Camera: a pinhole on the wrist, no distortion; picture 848 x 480 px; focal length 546.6 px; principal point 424.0 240.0 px. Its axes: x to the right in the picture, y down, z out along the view. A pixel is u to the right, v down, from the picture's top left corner.
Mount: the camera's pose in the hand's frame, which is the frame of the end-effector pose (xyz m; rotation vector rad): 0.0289 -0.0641 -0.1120 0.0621 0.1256 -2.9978
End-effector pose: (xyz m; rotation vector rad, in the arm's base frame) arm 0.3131 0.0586 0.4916 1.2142 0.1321 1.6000
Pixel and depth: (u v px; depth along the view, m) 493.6 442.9 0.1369
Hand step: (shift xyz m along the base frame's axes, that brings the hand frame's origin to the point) 0.1007 0.0559 -0.0616
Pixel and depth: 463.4 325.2 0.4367
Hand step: 0.3489 -0.0818 0.0375
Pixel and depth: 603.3 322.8 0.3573
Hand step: 0.2744 -0.1120 -0.0485
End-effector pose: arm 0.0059 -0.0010 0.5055 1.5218 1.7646 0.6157
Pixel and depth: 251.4 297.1 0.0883
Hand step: -0.0697 0.0410 -0.0541
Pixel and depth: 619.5 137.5 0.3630
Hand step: 0.1683 -0.1517 -0.1660
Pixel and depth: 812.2 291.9 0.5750
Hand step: 0.2132 -0.4632 -0.3624
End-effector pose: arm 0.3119 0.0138 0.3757 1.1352 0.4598 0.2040
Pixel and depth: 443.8 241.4 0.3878
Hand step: 0.1175 -0.2665 0.0020
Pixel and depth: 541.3 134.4 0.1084
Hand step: -0.0065 -0.0208 -0.0517
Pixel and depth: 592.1 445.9 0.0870
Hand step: -0.0176 -0.0191 -0.1085
